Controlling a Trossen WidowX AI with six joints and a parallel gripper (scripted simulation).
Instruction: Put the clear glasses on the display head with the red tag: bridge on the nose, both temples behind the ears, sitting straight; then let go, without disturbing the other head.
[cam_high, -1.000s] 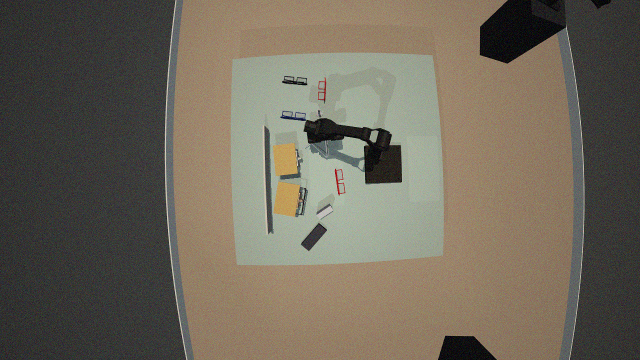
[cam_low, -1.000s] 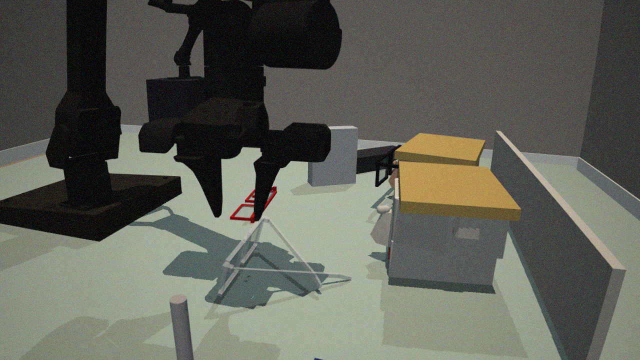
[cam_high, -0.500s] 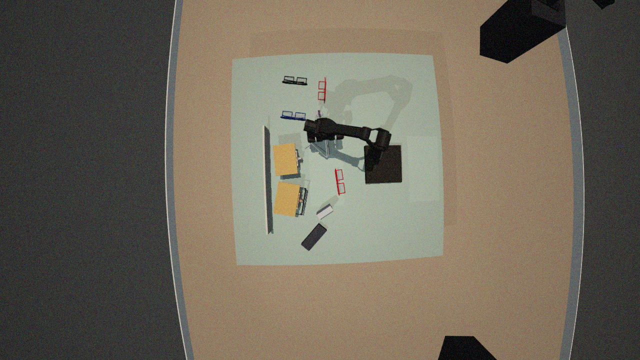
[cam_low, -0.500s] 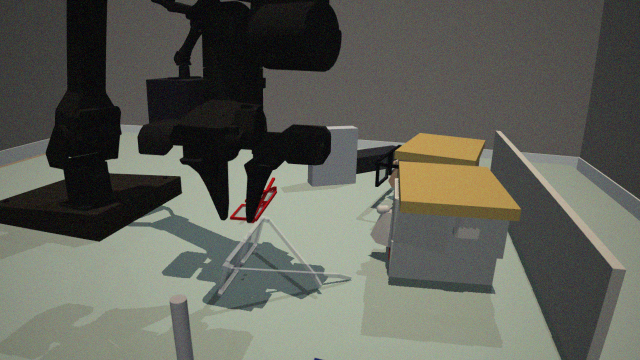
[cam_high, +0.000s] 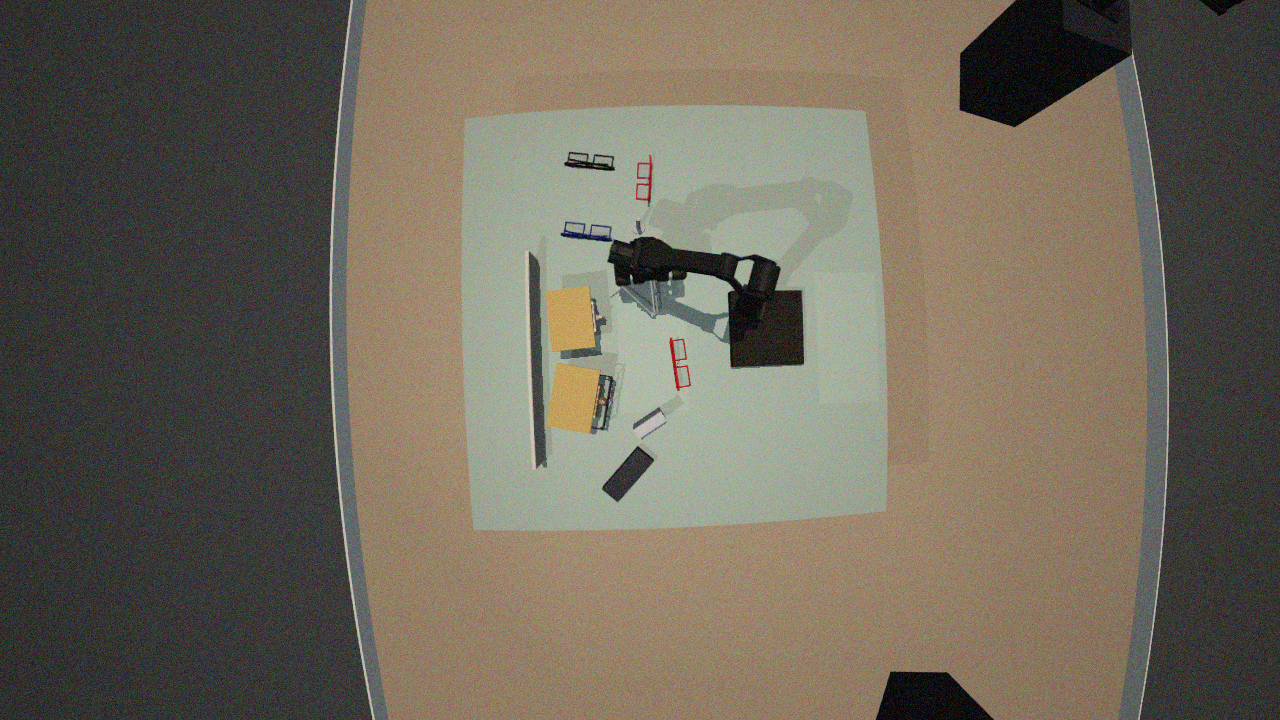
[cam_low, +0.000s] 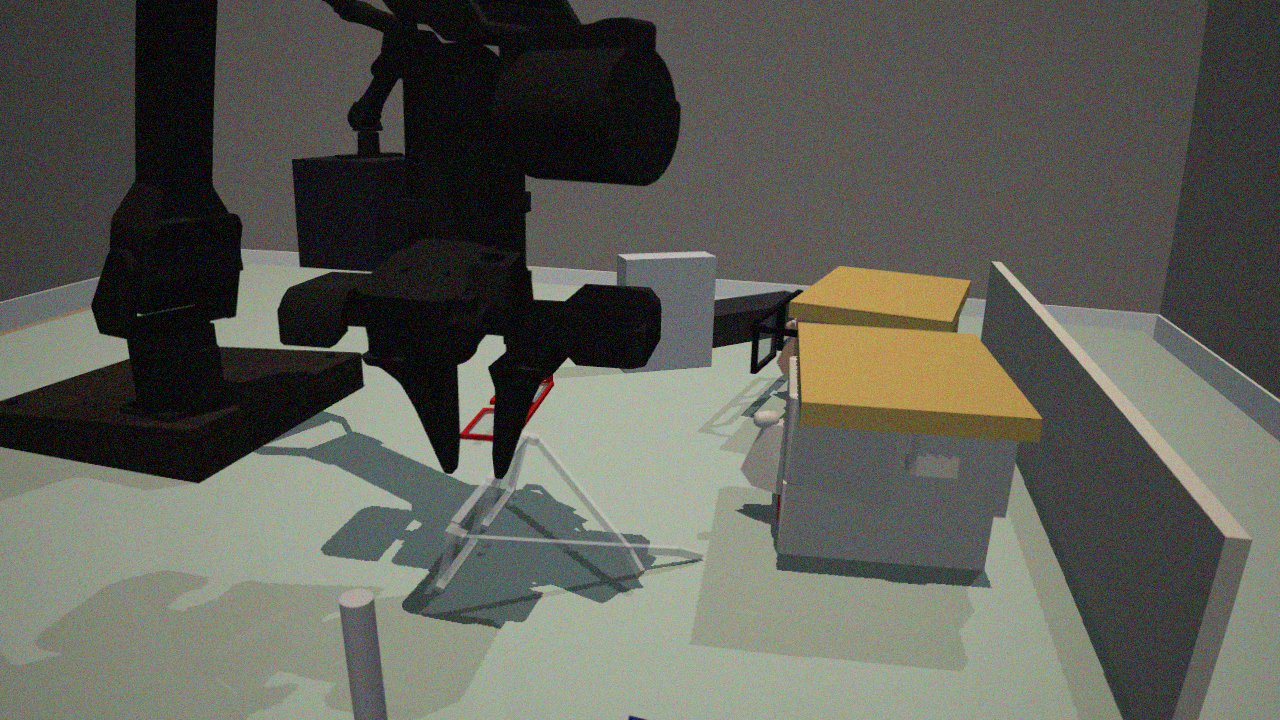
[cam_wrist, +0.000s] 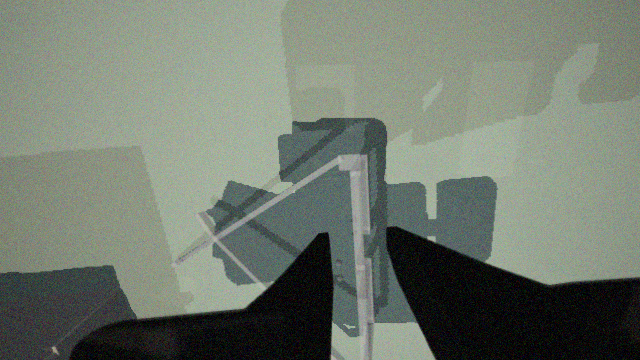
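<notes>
My gripper tip is 60 mm short of the pale round peg, 150 mm to the left of it and 40 mm above it. Round my gripper tip: wall panel: 290 mm ahead, 280 mm to the left, 10 mm below; dark block: 30 mm behind, 570 mm to the left, 40 mm below; white box: 60 mm behind, 400 mm to the left.
</notes>
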